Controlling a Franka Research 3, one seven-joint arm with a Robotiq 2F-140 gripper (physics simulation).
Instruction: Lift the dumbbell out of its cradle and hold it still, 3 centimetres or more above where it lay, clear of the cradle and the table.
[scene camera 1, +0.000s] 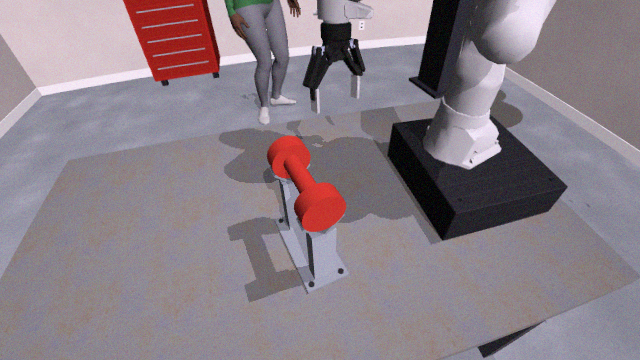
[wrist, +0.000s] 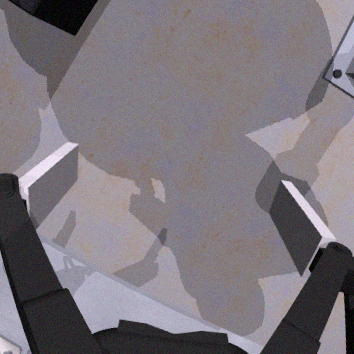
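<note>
A red dumbbell (scene camera 1: 301, 173) lies in a light grey cradle (scene camera 1: 326, 255), its two round heads resting on the cradle's two uprights. The cradle stands on the table. A corner of the cradle's base plate (wrist: 345, 62) shows at the upper right edge of the wrist view; the dumbbell does not show there. My gripper (scene camera 1: 336, 100) (wrist: 177, 179) is wide open and empty, with its fingers pointing down. It hangs above the far side of the table, beyond the dumbbell in the scene view, apart from dumbbell and cradle.
The arm stands on a black base block (scene camera 1: 500, 187) (wrist: 65, 12) at the right of the table (scene camera 1: 150, 240) (wrist: 215, 65). Beyond the table's far edge are a standing person (scene camera 1: 265, 45), a red drawer cabinet (scene camera 1: 175, 40) and a dark column (scene camera 1: 437, 45).
</note>
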